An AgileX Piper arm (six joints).
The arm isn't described. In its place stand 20 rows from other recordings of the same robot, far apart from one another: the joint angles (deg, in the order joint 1, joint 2, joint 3, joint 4, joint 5, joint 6), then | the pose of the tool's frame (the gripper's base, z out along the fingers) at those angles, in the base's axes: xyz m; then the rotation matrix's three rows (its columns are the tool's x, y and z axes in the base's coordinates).
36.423, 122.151, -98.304, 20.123, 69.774, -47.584 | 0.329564, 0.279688, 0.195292; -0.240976, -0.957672, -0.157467; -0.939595, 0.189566, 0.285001; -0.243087, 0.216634, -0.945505
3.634, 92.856, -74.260, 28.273, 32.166, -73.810 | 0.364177, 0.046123, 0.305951; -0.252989, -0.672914, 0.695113; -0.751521, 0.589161, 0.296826; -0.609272, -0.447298, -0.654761
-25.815, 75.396, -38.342, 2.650, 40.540, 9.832 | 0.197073, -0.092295, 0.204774; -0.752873, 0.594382, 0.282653; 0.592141, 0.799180, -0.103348; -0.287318, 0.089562, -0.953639
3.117, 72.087, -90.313, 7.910, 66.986, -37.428 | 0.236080, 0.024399, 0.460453; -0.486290, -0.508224, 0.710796; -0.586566, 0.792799, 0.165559; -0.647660, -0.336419, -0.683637
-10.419, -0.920, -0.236, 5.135, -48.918, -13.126 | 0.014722, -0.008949, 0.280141; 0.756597, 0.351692, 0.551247; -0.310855, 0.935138, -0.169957; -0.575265, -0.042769, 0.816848
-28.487, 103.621, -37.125, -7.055, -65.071, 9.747 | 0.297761, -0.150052, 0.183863; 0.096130, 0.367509, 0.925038; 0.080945, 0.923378, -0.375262; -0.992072, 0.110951, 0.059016
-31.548, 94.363, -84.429, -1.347, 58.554, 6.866 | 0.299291, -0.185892, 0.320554; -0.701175, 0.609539, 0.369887; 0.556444, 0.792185, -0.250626; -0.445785, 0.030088, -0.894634
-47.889, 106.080, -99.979, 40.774, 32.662, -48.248 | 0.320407, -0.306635, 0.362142; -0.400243, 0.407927, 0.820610; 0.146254, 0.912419, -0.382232; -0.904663, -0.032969, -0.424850
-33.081, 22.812, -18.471, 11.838, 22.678, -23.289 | 0.078915, -0.042816, 0.259560; -0.404299, 0.405436, 0.819856; 0.009044, 0.898112, -0.439675; -0.914582, -0.170345, -0.366773
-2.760, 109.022, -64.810, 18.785, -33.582, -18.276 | 0.424316, -0.036683, 0.224883; -0.132298, 0.218477, 0.966833; -0.035823, 0.973715, -0.224934; -0.990563, -0.064393, -0.120994
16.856, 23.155, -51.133, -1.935, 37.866, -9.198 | 0.043207, 0.011120, 0.416736; -0.029647, -0.280561, 0.959378; -0.203405, 0.941411, 0.269020; -0.978646, -0.187166, -0.084977
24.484, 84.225, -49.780, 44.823, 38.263, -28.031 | 0.239935, 0.152914, 0.233784; -0.865707, -0.436608, 0.244797; -0.223666, 0.774931, 0.591148; -0.447801, 0.457008, -0.768517
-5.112, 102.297, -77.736, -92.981, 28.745, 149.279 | 0.411898, -0.080726, 0.302871; 0.269472, 0.552985, 0.788411; 0.704934, 0.444500, -0.552710; -0.656089, 0.704717, -0.270037
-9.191, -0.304, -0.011, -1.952, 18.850, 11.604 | 0.052658, -0.009535, 0.183933; -0.198729, 0.206949, 0.957956; 0.203812, 0.964808, -0.166149; -0.958628, 0.162224, -0.233914
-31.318, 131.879, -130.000, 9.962, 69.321, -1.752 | 0.437455, -0.248924, 0.261091; -0.765217, 0.480743, 0.428170; 0.501816, 0.862050, -0.071062; -0.403267, 0.160485, -0.900900
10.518, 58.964, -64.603, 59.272, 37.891, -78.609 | 0.193499, 0.084789, 0.437956; 0.117127, -0.680673, 0.723164; -0.351440, 0.652649, 0.671222; -0.928855, -0.332767, -0.162773
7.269, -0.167, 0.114, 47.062, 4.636, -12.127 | 0.054988, 0.012442, 0.207754; -0.078857, -0.170479, 0.982201; 0.564867, 0.804192, 0.184934; -0.821405, 0.569396, 0.032882
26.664, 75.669, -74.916, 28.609, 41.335, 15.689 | 0.244453, 0.154958, 0.399087; -0.795141, -0.218762, 0.565592; 0.253693, 0.727133, 0.637900; -0.550809, 0.650707, -0.522675
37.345, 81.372, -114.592, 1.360, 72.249, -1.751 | 0.201176, 0.156092, 0.529484; -0.430267, -0.631557, 0.644986; -0.357636, 0.775301, 0.520582; -0.828835, -0.006681, -0.559454
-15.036, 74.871, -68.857, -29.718, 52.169, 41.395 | 0.250904, -0.104292, 0.359818; -0.494791, 0.725145, 0.478902; 0.491373, 0.687988, -0.534065; -0.716753, -0.028931, -0.696727
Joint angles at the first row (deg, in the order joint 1, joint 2, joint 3, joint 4, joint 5, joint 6):
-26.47 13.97 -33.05 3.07 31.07 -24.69
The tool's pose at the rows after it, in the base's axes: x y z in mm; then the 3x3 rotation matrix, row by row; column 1 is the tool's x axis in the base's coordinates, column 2 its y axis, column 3 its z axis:
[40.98, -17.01, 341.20], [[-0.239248, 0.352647, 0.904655], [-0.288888, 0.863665, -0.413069], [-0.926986, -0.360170, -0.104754]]
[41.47, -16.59, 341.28], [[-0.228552, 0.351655, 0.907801], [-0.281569, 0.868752, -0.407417], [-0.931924, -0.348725, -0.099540]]
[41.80, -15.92, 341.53], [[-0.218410, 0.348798, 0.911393], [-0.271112, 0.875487, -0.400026], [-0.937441, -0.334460, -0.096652]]
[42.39, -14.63, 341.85], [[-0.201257, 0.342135, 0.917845], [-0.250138, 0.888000, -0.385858], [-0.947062, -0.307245, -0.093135]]
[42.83, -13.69, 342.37], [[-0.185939, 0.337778, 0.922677], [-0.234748, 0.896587, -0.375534], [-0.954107, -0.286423, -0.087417]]
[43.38, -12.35, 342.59], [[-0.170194, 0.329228, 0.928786], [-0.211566, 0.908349, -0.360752], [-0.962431, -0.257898, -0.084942]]
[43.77, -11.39, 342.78], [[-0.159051, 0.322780, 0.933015], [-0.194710, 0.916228, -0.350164], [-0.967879, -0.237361, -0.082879]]
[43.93, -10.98, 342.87], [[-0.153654, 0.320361, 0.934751], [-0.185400, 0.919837, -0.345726], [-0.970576, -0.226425, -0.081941]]
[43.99, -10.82, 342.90], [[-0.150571, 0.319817, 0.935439], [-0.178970, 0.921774, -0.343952], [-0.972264, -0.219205, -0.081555]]
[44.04, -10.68, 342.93], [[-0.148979, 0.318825, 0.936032], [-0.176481, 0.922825, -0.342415], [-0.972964, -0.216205, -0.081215]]
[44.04, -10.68, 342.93], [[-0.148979, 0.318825, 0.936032], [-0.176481, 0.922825, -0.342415], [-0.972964, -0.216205, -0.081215]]
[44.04, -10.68, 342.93], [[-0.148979, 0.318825, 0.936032], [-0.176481, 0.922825, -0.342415], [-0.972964, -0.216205, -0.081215]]
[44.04, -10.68, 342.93], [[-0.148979, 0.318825, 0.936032], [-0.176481, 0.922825, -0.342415], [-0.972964, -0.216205, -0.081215]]
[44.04, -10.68, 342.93], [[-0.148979, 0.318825, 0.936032], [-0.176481, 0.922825, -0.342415], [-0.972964, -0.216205, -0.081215]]
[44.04, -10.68, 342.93], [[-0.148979, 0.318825, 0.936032], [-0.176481, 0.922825, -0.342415], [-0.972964, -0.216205, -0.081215]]
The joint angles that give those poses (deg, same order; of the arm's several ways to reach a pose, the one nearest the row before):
-26.46 13.61 -33.05 3.77 30.50 -24.68
-26.47 13.61 -32.95 4.56 30.13 -24.69
-26.47 13.61 -32.94 5.52 30.00 -24.69
-26.47 13.61 -32.94 7.35 29.89 -24.70
-26.47 13.61 -32.94 8.74 29.64 -24.70
-26.46 13.61 -32.94 10.59 29.64 -24.68
-26.46 13.61 -32.94 11.94 29.64 -24.68
-26.47 13.61 -32.94 12.51 29.64 -24.56
-26.47 13.61 -32.94 12.73 29.64 -24.33
-26.47 13.61 -32.94 12.92 29.64 -24.33
-26.47 13.61 -32.94 12.92 29.64 -24.33
-26.47 13.61 -32.94 12.92 29.64 -24.33
-26.47 13.61 -32.94 12.92 29.64 -24.33
-26.47 13.61 -32.94 12.92 29.64 -24.33
-26.47 13.61 -32.94 12.92 29.64 -24.33

